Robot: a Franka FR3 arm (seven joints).
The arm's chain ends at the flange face. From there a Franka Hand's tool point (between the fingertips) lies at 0.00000 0.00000 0.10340 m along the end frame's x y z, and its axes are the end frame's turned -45 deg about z.
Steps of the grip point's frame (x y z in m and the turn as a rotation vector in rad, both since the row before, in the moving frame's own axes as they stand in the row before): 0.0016, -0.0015, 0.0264, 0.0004, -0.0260, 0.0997; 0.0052, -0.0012, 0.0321, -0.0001, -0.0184, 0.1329; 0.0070, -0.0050, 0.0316, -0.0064, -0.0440, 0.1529
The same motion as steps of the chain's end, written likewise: 0.0021, -0.0040, 0.0264, -0.0181, -0.0187, 0.0997; 0.0043, -0.0058, 0.0321, -0.0131, -0.0129, 0.1329; 0.0044, -0.0119, 0.0317, -0.0356, -0.0266, 0.1529
